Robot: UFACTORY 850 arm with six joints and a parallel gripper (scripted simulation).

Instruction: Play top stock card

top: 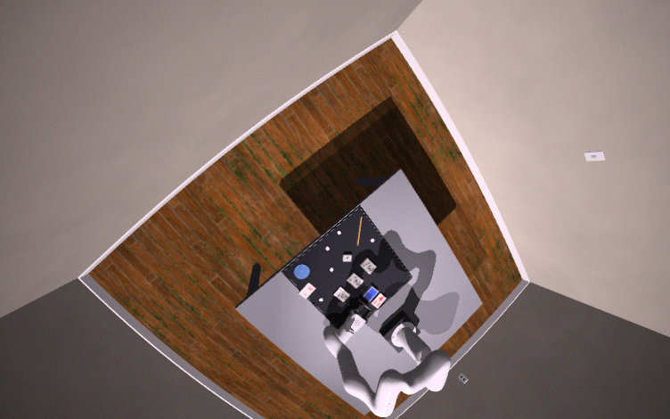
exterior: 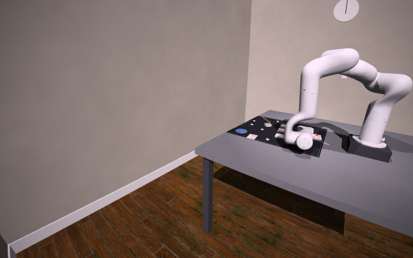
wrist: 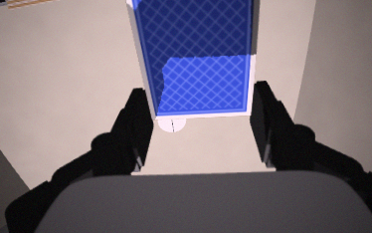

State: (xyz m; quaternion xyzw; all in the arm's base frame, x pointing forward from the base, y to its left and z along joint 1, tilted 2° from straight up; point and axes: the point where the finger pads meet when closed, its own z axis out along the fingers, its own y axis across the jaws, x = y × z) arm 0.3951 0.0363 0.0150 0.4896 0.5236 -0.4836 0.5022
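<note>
Right now my hand is 10 mm to the left of the red 4 card and 40 mm above it. Also, from my hand: red 4: 90 mm behind, 90 mm to the right, 70 mm below; black 5: 140 mm ahead, 40 mm to the left, 70 mm below; black 2: 150 mm ahead, 80 mm to the right, 70 mm below.
</note>
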